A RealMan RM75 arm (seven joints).
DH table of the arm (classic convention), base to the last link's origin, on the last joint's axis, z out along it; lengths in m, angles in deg. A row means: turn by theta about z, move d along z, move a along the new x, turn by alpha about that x. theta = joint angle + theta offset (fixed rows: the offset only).
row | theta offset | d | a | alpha
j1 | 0 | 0.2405 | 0 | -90
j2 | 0 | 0 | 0 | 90
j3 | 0 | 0.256 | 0 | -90
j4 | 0 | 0 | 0 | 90
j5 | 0 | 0.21 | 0 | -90
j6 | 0 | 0 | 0 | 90
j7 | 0 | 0.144 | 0 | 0
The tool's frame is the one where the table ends.
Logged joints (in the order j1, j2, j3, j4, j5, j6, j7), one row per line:
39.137 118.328 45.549 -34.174 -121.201 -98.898 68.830
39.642 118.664 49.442 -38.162 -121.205 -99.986 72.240
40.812 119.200 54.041 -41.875 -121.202 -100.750 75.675
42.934 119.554 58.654 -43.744 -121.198 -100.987 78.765
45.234 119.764 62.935 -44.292 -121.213 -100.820 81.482
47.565 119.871 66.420 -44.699 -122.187 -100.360 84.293
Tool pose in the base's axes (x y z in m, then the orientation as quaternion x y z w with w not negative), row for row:
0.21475 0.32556 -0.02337 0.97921 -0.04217 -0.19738 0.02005
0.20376 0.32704 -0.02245 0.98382 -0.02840 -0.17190 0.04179
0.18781 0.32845 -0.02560 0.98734 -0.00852 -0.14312 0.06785
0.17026 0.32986 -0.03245 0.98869 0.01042 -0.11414 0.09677
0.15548 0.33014 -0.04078 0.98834 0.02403 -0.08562 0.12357
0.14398 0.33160 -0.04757 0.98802 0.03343 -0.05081 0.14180
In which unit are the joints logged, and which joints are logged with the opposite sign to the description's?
The joints are logged in degrees. Opposite sign: j3.
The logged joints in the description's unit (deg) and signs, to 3 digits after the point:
39.137 118.328 -45.549 -34.174 -121.201 -98.898 68.830
39.642 118.664 -49.442 -38.162 -121.205 -99.986 72.240
40.812 119.200 -54.041 -41.875 -121.202 -100.750 75.675
42.934 119.554 -58.654 -43.744 -121.198 -100.987 78.765
45.234 119.764 -62.935 -44.292 -121.213 -100.820 81.482
47.565 119.871 -66.420 -44.699 -122.187 -100.360 84.293

